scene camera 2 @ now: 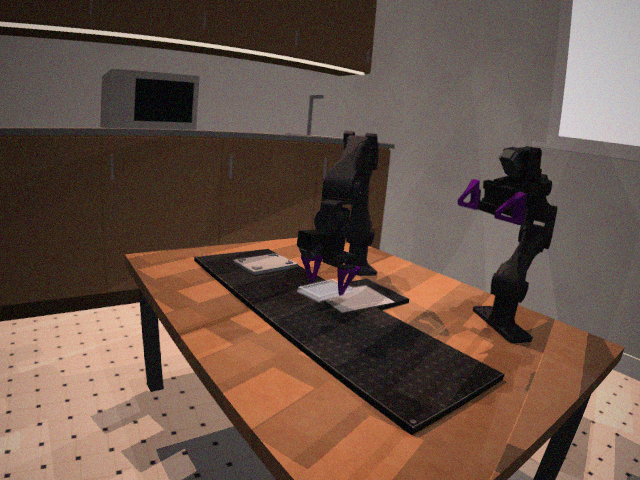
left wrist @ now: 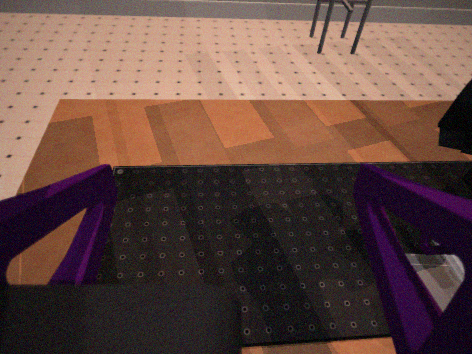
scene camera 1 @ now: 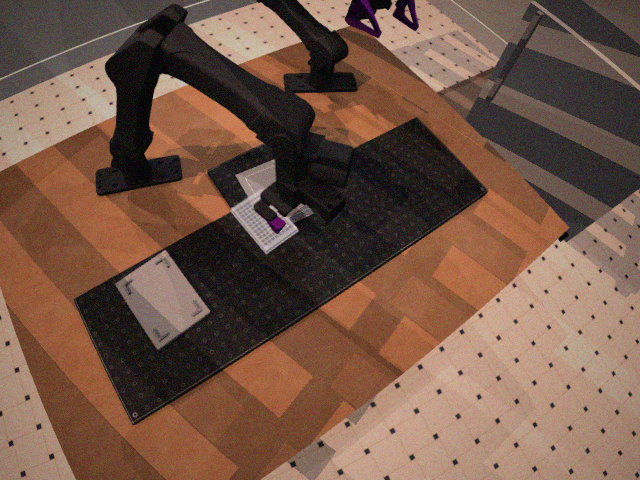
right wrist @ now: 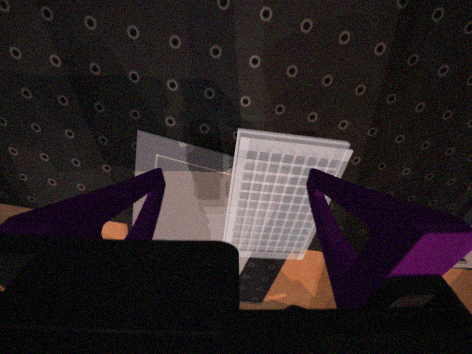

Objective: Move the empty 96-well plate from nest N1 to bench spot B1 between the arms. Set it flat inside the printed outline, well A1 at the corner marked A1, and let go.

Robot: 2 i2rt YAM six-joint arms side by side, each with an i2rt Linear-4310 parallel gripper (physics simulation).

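Places are measured from the left arm's base along level axes (x back, y right, z up), in metres.
Pixels of known places: left gripper, fingertip midpoint: [scene camera 2: 476,208] [left wrist: 235,177] [scene camera 1: 399,32]; right gripper, fingertip midpoint: [scene camera 2: 325,289] [scene camera 1: 292,217] [right wrist: 235,176]; left arm's base, origin of the base link: [scene camera 2: 500,324] [scene camera 1: 320,83]; right arm's base, origin of the base link: [scene camera 2: 356,265] [scene camera 1: 139,176].
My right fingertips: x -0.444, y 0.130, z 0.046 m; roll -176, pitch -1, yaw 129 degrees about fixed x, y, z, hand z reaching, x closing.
Ahead of a thing's pixels: the offset from my right fingertips to its middle. Level surfaces: height alone.
The white 96-well plate @[dx +0.013, dy +0.058, dz -0.025 m] [scene camera 1: 258,232] [scene camera 2: 316,290] [right wrist: 275,200] lies across one side of the pale B1 card @[dx +0.084, dy +0.022, dz -0.033 m] [scene camera 1: 252,178] [scene camera 2: 364,298] [right wrist: 192,220] and overhangs onto the black board. It looks about flat. Part of the printed outline shows beside it in the right wrist view; the A1 mark is not readable. My right gripper [scene camera 2: 326,287] [right wrist: 235,176] is open low above them, one finger over the plate, the other over the card. My left gripper [scene camera 1: 397,31] [scene camera 2: 478,209] [left wrist: 235,177] is open and empty, raised far from the plate. Nest N1 @[dx -0.139, dy +0.270, dz -0.025 m] [scene camera 1: 162,299] [scene camera 2: 266,262] holds no plate.
The black perforated board @[dz -0.033 m] [scene camera 1: 372,222] [scene camera 2: 392,366] [left wrist: 215,225] lies on the wooden table @[dz -0.046 m] [scene camera 1: 465,268] [scene camera 2: 263,397] and carries the nest and card. My right arm reaches over the board and hides part of the card in scene camera 1.
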